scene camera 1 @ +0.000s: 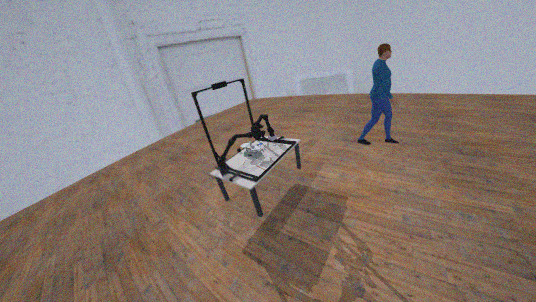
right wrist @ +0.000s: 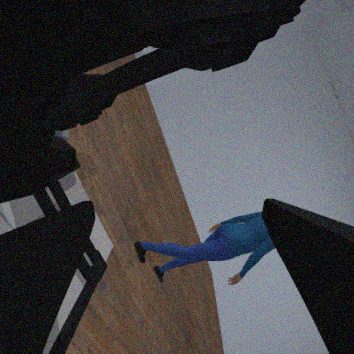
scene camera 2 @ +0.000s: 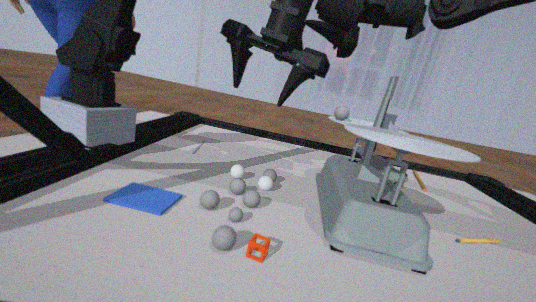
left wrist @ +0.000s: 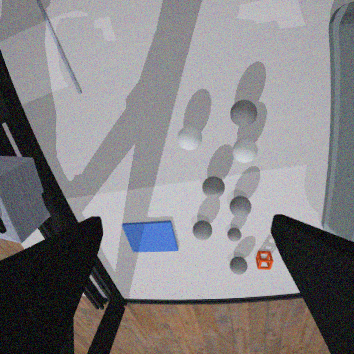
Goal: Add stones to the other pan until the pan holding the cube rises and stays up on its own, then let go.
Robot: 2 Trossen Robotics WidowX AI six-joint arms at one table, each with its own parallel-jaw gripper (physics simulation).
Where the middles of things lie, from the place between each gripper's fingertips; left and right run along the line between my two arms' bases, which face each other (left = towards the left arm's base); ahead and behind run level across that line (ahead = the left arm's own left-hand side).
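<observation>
Counted from my left hand: the grey balance scale (scene camera 2: 364,212), 10 mm behind, 220 mm to the right, 40 mm below; the blue flat pad (scene camera 2: 136,196), 160 mm behind, 90 mm to the left, 160 mm below.
Counted from my right hand: the grey balance scale, 140 mm behind, 180 mm to the right, 230 mm below; the blue flat pad, 280 mm behind, 130 mm to the left, 350 mm below.
</observation>
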